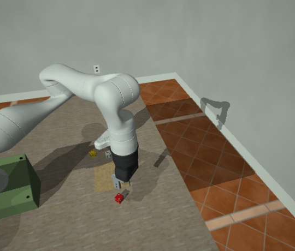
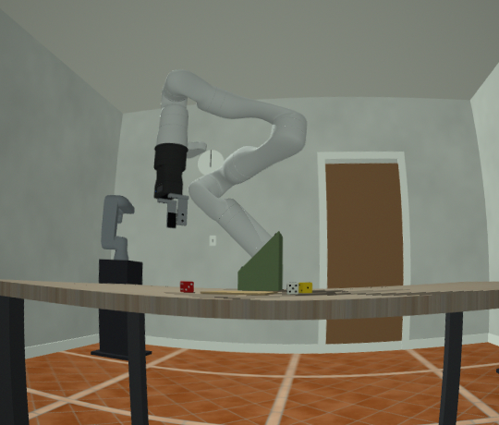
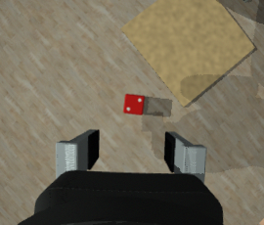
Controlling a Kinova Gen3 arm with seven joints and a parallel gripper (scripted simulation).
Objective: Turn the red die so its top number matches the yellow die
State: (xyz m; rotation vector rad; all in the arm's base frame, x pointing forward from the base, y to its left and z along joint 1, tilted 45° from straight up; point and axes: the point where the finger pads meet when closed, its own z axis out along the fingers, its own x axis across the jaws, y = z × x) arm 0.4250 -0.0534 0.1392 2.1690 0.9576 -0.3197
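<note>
My gripper is now 2 cm past the red die, 2 cm to the right of it and 15 cm above it. Round my hand: tan mat: 4 cm behind, 14 cm to the left, 16 cm below; white die: 3 cm behind, 26 cm to the left, 15 cm below; yellow die: 10 cm behind, 28 cm to the left, 15 cm below.
</note>
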